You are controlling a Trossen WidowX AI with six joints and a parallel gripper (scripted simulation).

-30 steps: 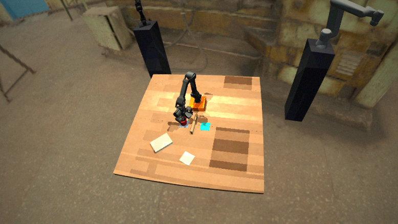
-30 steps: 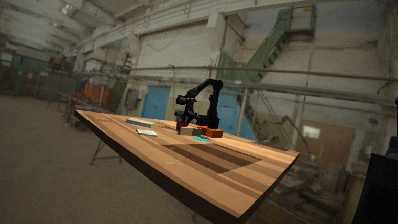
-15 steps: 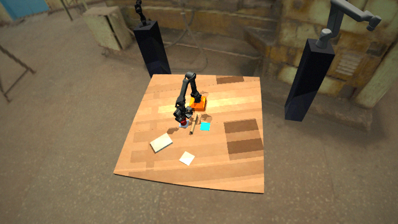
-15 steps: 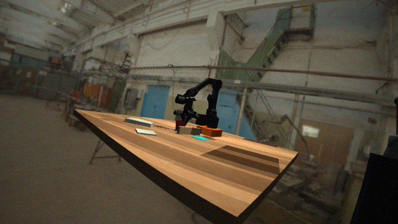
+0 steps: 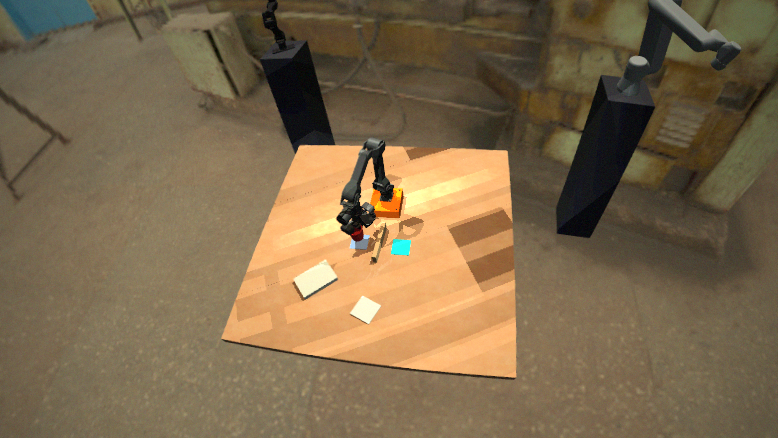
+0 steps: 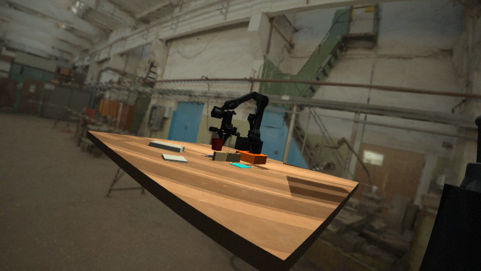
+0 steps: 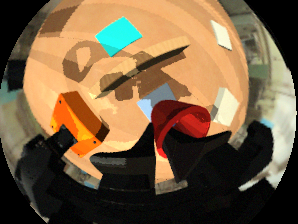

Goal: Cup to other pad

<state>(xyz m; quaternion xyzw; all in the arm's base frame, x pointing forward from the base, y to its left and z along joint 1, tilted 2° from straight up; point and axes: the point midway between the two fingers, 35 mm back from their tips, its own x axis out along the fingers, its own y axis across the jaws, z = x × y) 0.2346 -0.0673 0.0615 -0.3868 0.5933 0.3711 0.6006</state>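
Now: gripper tip 200 mm to the right of the turquoise pad, 80 mm above it and 20 mm short of it. Also, from my gripper tip: red cup (30 mm ahead, 20 mm to the right); then light blue pad (80 mm below, 30 mm ahead, 10 mm to the right); then grey-white block (280 mm ahead, 150 mm to the right, 60 mm below).
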